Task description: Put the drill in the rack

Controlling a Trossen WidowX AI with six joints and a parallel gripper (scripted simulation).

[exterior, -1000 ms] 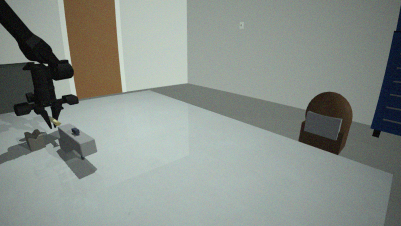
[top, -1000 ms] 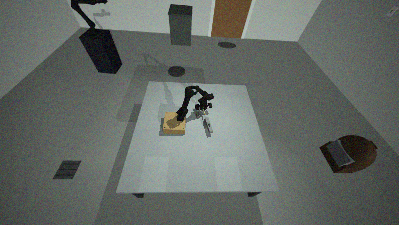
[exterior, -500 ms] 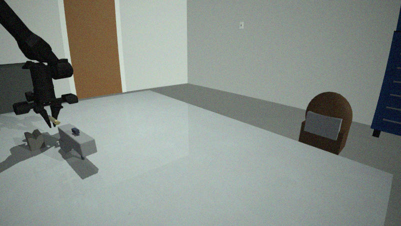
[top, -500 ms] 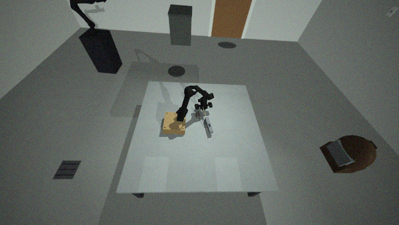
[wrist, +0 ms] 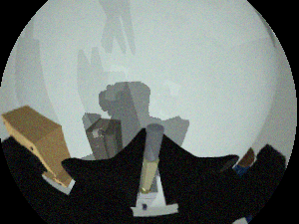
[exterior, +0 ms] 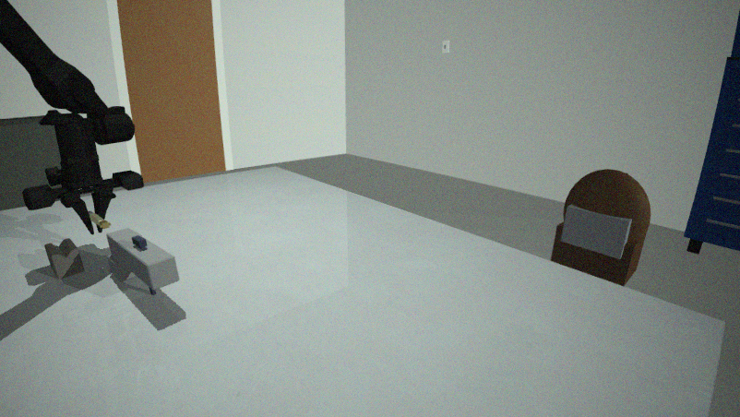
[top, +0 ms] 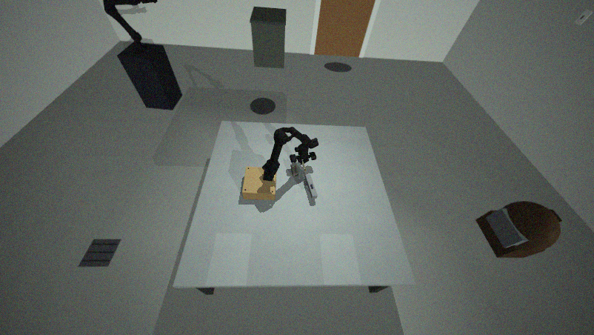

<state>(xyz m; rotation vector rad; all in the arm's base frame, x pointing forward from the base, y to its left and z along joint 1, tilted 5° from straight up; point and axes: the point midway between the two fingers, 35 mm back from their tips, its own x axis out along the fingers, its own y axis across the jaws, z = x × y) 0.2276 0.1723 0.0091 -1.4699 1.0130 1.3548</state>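
Now: gripper tip 4 cm to the left of the drill, 3 cm below it and 1 cm short of it. The rest, counted from my gripper tip: rack 6 cm to the right, 5 cm behind, 2 cm below; then grey housing 20 cm to the right, 7 cm ahead, 1 cm above; then small blue key 22 cm to the right, 8 cm ahead, 2 cm above.
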